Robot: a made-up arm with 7 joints.
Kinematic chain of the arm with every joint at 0, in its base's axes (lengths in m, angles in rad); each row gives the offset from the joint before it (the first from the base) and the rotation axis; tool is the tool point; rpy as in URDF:
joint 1: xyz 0 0 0.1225 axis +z
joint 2: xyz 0 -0.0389 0.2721 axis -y
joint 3: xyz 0 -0.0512 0.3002 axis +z
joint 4: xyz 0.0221 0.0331 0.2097 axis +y
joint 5: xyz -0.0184 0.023 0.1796 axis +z
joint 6: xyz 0 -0.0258 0.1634 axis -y
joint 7: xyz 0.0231 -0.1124 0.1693 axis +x
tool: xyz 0 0 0 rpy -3.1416 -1.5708 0
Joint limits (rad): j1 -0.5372..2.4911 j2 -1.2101..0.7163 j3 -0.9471..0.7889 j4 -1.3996..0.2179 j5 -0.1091..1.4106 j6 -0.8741..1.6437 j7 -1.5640..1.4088
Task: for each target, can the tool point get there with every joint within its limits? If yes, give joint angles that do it. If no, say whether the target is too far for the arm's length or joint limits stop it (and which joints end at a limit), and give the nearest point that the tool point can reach.
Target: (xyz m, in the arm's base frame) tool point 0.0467 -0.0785 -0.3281
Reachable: no: joint limits stop it (at a limit: joint 2, joint 4, joint 5, joint 6) | nearest point 0.2645 -0.4446 0.4360 | short by 0.875 m
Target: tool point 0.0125 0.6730 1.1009
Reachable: yes | joints 1.6305 -1.0288 -0.4115 -0.6844 0.9045 0.4377 -0.9237
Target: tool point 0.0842 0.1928 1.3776
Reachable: yes | joints 1.0778 -0.1959 -0.7264 -0.4712 1.1217 -0.5177 0.3886
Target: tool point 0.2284 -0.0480 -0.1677
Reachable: no: joint limits stop it (at a limit: joint 1, joint 2, joint 4, joint 5) | nearest point 0.4726 -0.2377 0.4329 | short by 0.676 m
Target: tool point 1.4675 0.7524 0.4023
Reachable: no: too far | nearest point 0.9085 0.4658 0.5093 | short by 0.637 m
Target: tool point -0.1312 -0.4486 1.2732
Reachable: yes | joints 0.7815 0.2567 0.1698 -0.3952 0.4819 0.6420 0.4505
